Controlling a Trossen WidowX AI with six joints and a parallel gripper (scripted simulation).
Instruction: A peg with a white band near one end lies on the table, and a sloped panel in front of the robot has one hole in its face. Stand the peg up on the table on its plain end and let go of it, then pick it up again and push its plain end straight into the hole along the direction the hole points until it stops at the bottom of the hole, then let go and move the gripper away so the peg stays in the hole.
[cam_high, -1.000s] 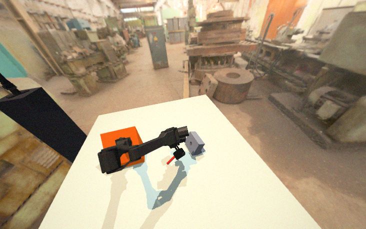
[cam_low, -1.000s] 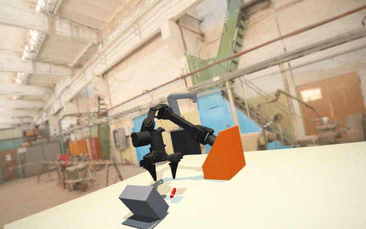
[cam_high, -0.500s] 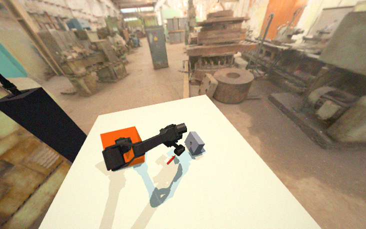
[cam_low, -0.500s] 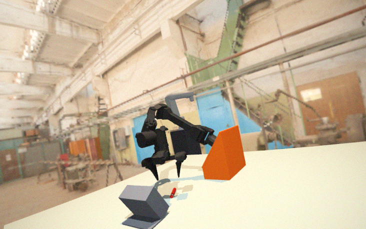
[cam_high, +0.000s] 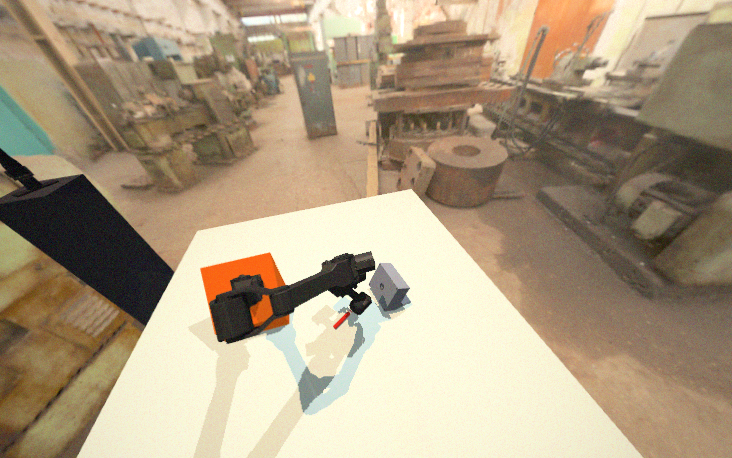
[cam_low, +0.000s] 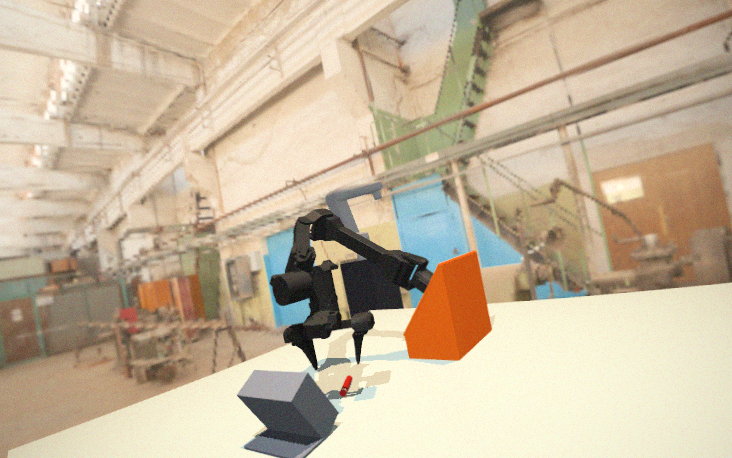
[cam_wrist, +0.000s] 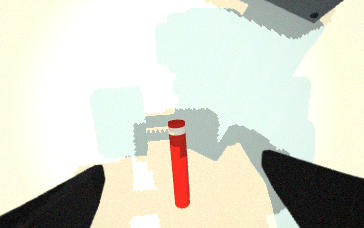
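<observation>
Right now my gripper tip is 1 cm past the red peg, 1 cm to the left of it and 6 cm above it. The rest, counted from my gripper tip: sloped panel (16 cm ahead, 3 cm to the left).
</observation>
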